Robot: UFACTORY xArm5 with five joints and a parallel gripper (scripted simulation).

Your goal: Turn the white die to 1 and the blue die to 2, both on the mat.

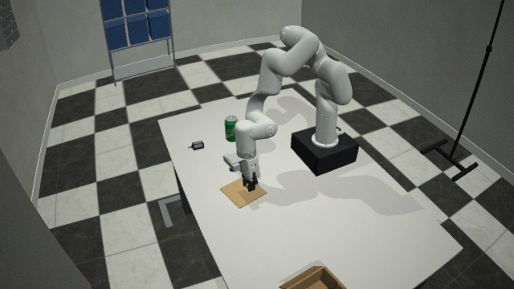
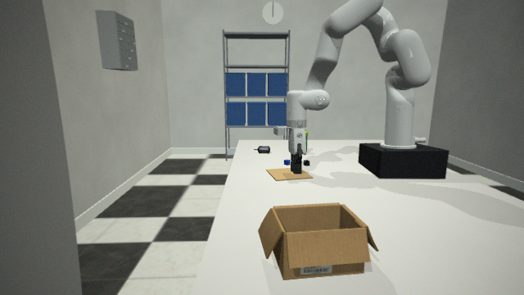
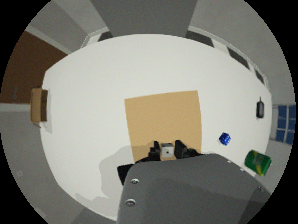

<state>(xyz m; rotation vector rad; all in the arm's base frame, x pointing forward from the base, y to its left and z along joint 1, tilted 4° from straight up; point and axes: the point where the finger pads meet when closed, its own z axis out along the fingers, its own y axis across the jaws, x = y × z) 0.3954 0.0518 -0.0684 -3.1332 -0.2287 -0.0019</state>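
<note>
Right now the white die is 1 cm below my hand. From my hand the other things lie so: blue die (14 cm to the right, 3 cm ahead, 2 cm below); then tan mat (3 cm ahead, 2 cm below, 1 cm to the left); then black die (13 cm to the right, 6 cm behind, 2 cm below).
</note>
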